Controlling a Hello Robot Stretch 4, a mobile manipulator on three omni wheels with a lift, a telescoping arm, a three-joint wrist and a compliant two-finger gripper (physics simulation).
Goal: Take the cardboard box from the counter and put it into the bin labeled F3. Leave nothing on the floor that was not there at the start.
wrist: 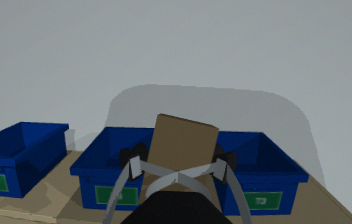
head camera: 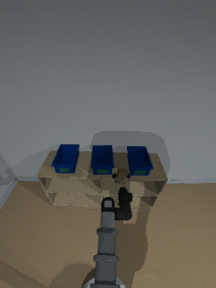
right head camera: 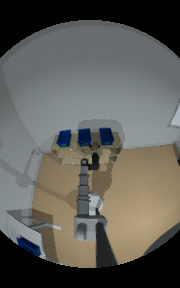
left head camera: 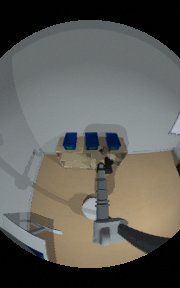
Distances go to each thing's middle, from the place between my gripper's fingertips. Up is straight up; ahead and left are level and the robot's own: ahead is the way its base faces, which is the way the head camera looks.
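Brown cardboard box (wrist: 177, 144): 1 cm above my hand, 2 cm behind it.
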